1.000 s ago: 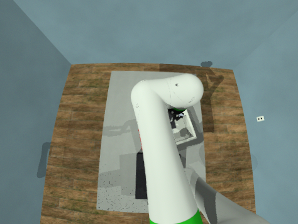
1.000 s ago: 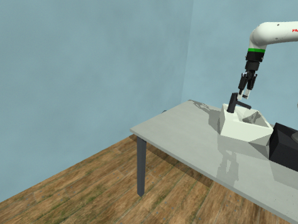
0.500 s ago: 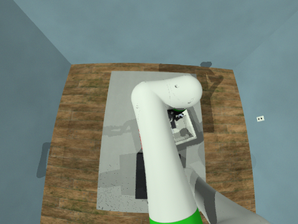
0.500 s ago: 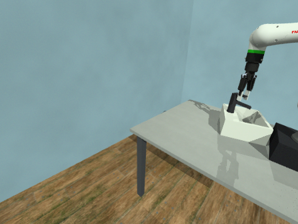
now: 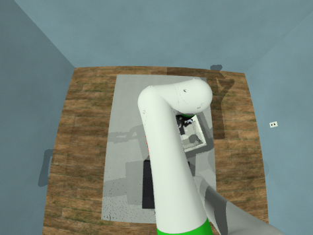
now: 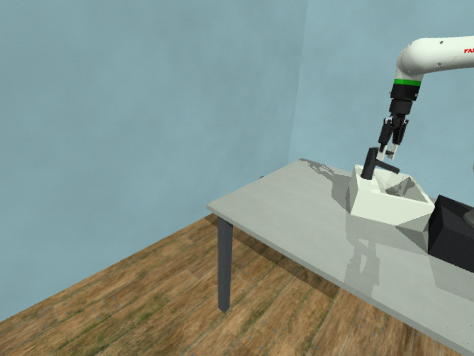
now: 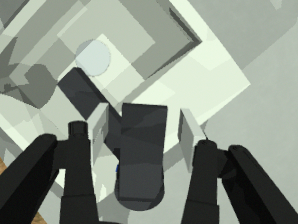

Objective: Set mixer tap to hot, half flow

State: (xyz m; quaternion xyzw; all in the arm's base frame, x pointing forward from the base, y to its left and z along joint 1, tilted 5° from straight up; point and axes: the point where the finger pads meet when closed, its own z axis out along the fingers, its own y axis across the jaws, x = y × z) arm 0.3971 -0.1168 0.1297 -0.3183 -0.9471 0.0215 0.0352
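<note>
Now: hand 20 mm short of the lever and 10 mm to the left of it. From my hand the other things lie so: white basin 230 mm below, 70 mm behind, 50 mm to the right.
</note>
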